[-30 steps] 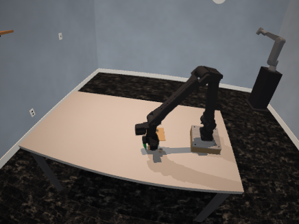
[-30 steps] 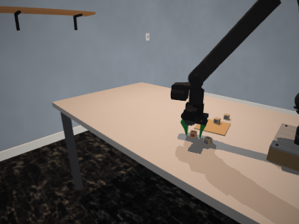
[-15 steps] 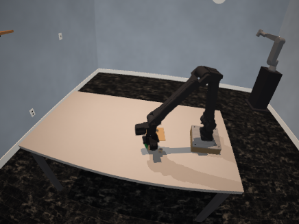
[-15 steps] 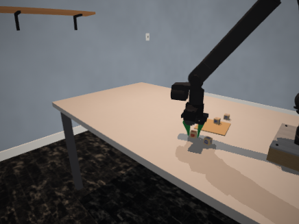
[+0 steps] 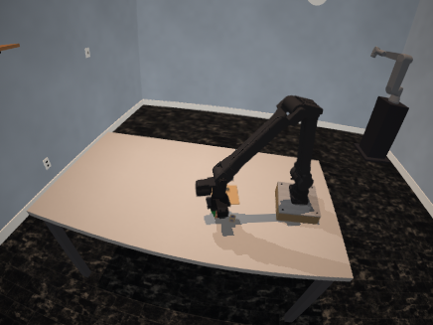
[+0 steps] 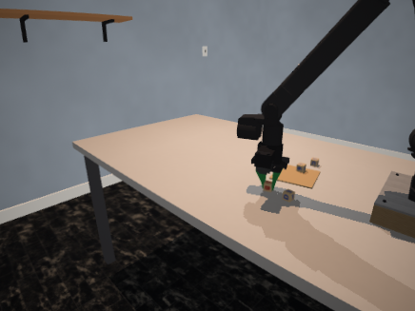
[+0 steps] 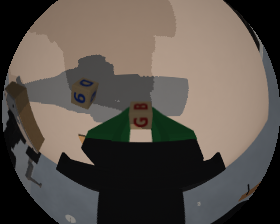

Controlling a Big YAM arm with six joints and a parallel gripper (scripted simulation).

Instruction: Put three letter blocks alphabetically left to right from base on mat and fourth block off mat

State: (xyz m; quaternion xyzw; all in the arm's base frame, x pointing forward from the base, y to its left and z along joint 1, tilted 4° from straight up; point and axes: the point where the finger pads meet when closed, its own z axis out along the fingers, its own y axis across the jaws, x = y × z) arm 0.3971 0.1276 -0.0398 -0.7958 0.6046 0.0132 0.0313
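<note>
My gripper is now 150 mm to the left of the mat, 20 mm past it and 10 mm above it.
</note>
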